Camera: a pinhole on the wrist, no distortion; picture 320 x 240 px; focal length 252.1 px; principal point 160.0 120.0 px. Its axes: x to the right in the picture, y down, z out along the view. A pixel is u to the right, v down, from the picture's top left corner.
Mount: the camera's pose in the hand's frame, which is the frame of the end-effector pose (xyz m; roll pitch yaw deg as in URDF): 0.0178 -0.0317 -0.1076 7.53 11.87 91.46
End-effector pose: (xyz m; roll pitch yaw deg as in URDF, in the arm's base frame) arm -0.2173 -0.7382 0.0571 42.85 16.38 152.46
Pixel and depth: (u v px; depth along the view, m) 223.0 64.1 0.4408
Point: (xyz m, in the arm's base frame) -0.4075 -0.5588 0.3194
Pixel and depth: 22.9 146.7 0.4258
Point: -0.1113 -0.3777 0.1895
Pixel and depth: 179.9 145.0 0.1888
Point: -0.2379 -0.6882 0.1178
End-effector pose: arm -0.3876 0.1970 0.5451 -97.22 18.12 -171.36
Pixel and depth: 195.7 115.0 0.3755
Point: -0.3804 -0.0351 0.4012
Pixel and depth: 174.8 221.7 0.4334
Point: -0.2063 -0.0961 0.4588
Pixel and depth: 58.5 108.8 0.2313
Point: -0.4396 0.0445 0.5812
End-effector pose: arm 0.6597 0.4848 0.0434 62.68 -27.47 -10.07
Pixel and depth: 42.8 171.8 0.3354
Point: 0.5987 0.2087 0.0563
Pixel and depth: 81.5 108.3 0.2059
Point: 0.6864 0.3620 0.0703
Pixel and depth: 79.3 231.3 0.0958
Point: 0.6644 0.4671 0.0040
